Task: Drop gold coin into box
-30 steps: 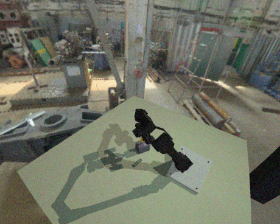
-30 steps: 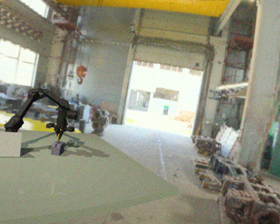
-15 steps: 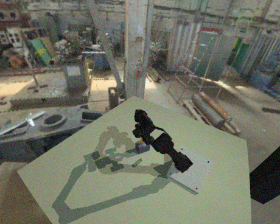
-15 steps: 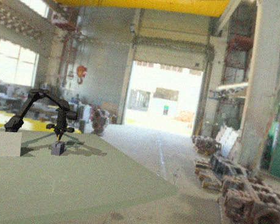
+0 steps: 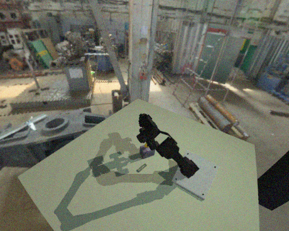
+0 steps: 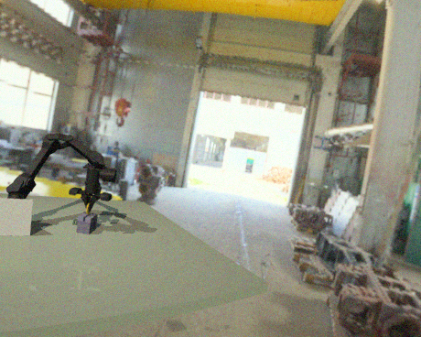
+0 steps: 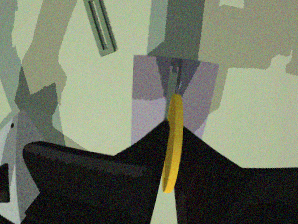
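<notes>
The gold coin is 2 cm above my gripper tip.
</notes>
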